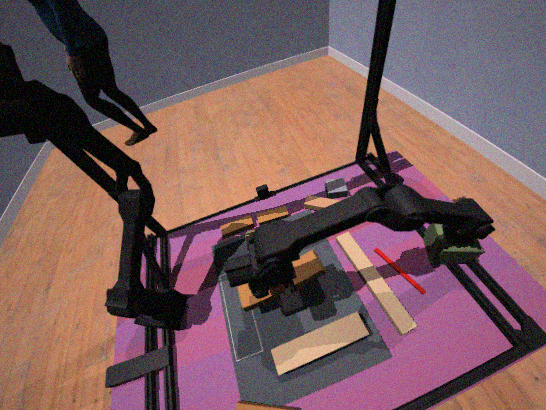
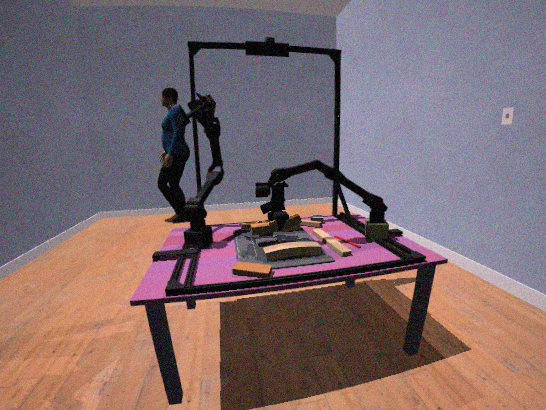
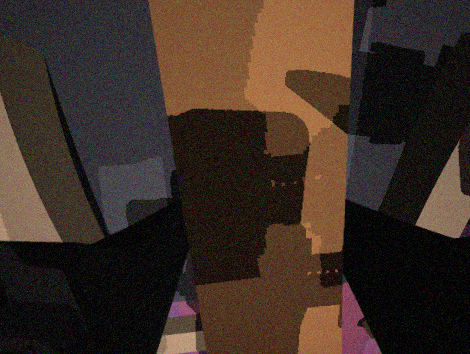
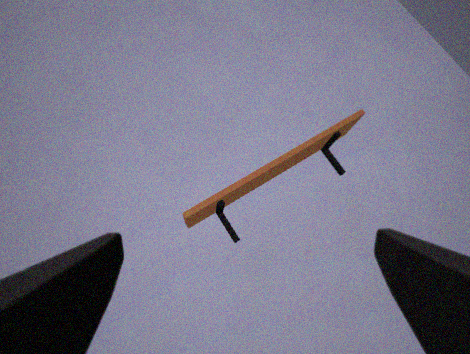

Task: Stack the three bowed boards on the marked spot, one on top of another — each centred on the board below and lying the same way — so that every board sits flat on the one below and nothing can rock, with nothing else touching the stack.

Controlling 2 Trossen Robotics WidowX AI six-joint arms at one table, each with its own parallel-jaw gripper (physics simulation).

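Seen in the pictures: left gripper, fingertip midpoint: (image 1: 286, 281) (image 2: 278, 227) (image 3: 256, 201); right gripper, fingertip midpoint: (image 2: 187, 99) (image 4: 249, 243); left arm's base at its link origin: (image 1: 457, 234) (image 2: 376, 221); right arm's base at its link origin: (image 1: 154, 306) (image 2: 197, 229).
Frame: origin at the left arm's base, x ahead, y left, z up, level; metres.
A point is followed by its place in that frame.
Observation:
My left gripper (image 1: 267, 285) (image 2: 277, 217) @(x 0.471, y 0.147, z -0.011 m) (image 3: 256, 201) @(x 0.471, y 0.147, z -0.011 m) is shut on an orange-brown bowed board (image 1: 309, 265) @(x 0.407, y 0.119, z 0.041 m) (image 2: 261, 228) @(x 0.536, y 0.214, z 0.002 m) (image 3: 297, 53) @(x 0.534, y 0.164, z 0.012 m) and holds it low over the grey mat (image 1: 353, 358) @(x 0.295, y 0.311, z -0.086 m) (image 2: 320, 258) @(x 0.261, y 0.290, z -0.087 m). The board lies slantwise, just right of the marked spot (image 1: 228, 321) @(x 0.642, y 0.255, z -0.086 m), a white outlined rectangle on the mat's left side. A wide pale bowed board (image 1: 320, 343) @(x 0.378, y 0.288, z -0.036 m) (image 2: 293, 249) @(x 0.371, y 0.312, z -0.045 m) lies arched upward on the mat's near part. A long pale board (image 1: 377, 282) @(x 0.217, y 0.119, z -0.071 m) (image 2: 331, 241) @(x 0.220, y 0.131, z -0.071 m) lies on the purple table to the right. My right gripper (image 2: 202, 99) (image 4: 249, 243) @(x 0.846, y 0.252, z 0.586 m) is open and empty, raised high and facing the wall.
Small brown blocks (image 1: 236, 225) @(x 0.681, y -0.064, z -0.069 m) (image 1: 272, 214) @(x 0.551, y -0.116, z -0.071 m) (image 1: 320, 202) @(x 0.376, y -0.167, z -0.067 m) and a grey block (image 1: 336, 187) @(x 0.316, y -0.229, z -0.057 m) lie along the table's back. A red stick (image 1: 399, 270) @(x 0.145, y 0.075, z -0.087 m) lies right of the long board. Another brown board (image 2: 252, 268) @(x 0.498, y 0.466, z -0.066 m) lies near the front edge. A person (image 2: 174, 150) walks behind the table.

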